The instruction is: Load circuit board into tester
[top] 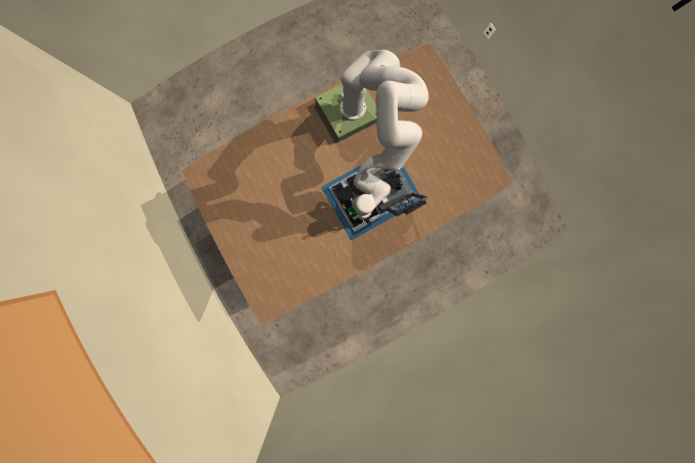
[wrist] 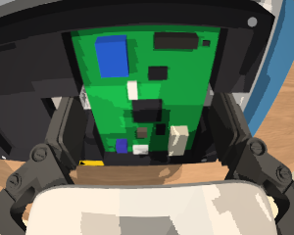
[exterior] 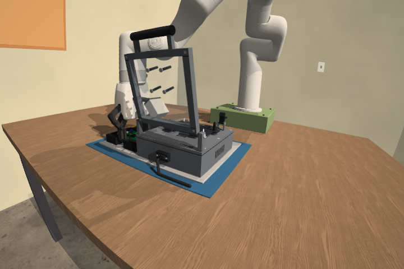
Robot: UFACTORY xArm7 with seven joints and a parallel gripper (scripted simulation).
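My hand is right at the green circuit board. From my hand the other things lie so: latch hook (80 mm behind, 240 mm to the left, 60 mm above); then tester lid (100 mm ahead, 160 mm to the left, 160 mm above).
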